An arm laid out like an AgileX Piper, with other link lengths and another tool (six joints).
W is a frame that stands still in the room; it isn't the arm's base.
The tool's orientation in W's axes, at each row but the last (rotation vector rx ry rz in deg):
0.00 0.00 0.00
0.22 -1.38 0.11
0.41 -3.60 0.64
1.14 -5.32 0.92
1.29 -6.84 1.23
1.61 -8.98 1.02
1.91 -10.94 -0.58
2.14 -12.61 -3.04
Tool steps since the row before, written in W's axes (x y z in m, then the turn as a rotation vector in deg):
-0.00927 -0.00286 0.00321 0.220 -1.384 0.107
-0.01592 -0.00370 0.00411 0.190 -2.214 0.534
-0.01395 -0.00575 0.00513 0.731 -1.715 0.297
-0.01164 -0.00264 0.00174 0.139 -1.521 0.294
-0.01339 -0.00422 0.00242 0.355 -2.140 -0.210
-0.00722 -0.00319 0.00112 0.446 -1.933 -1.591
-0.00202 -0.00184 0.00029 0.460 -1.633 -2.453
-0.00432 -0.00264 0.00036 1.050 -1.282 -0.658
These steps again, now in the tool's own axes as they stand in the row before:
-0.00927 -0.00286 0.00321 0.220 -1.384 0.107
-0.01582 -0.00365 0.00451 0.199 -2.212 0.538
-0.01366 -0.00556 0.00604 0.729 -1.721 0.263
-0.01147 -0.00241 0.00286 0.143 -1.517 0.311
-0.01309 -0.00386 0.00409 0.284 -2.151 -0.200
-0.00700 -0.00301 0.00232 0.162 -1.983 -1.584
-0.00190 -0.00184 0.00073 0.008 -1.712 -2.442
-0.00398 -0.00283 0.00138 0.953 -1.257 -0.832

